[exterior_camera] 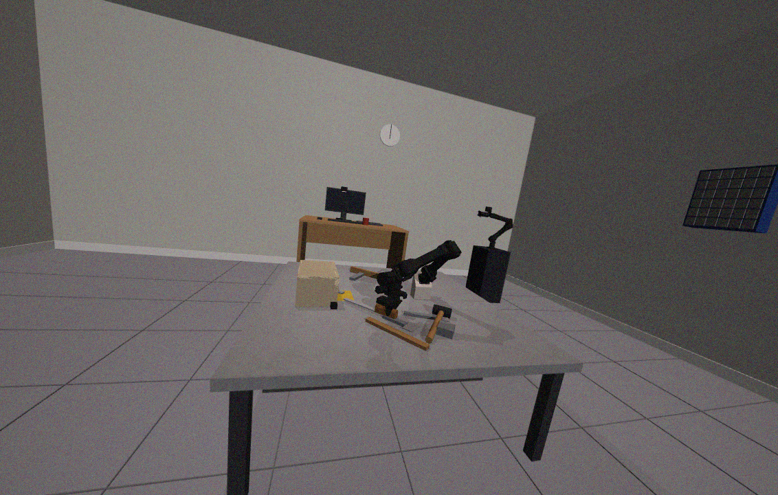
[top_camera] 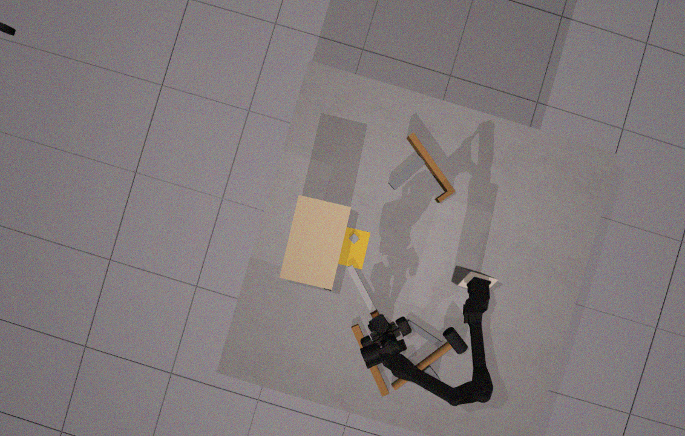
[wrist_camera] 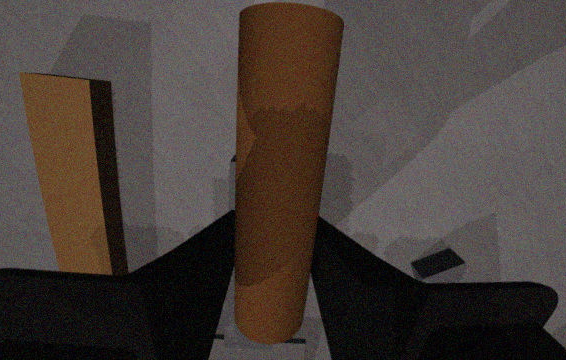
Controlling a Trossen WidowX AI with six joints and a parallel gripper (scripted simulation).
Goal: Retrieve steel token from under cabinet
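My gripper tip is 50 mm past the grey l-shaped bracket, 60 mm to the right of it and 10 mm above it. Also, from my gripper tip: grey block (220 mm behind, 140 mm to the left); wooden stick (10 mm ahead, 140 mm to the left, 10 mm below); grey steel token (200 mm ahead, 310 mm to the right, 10 mm below).
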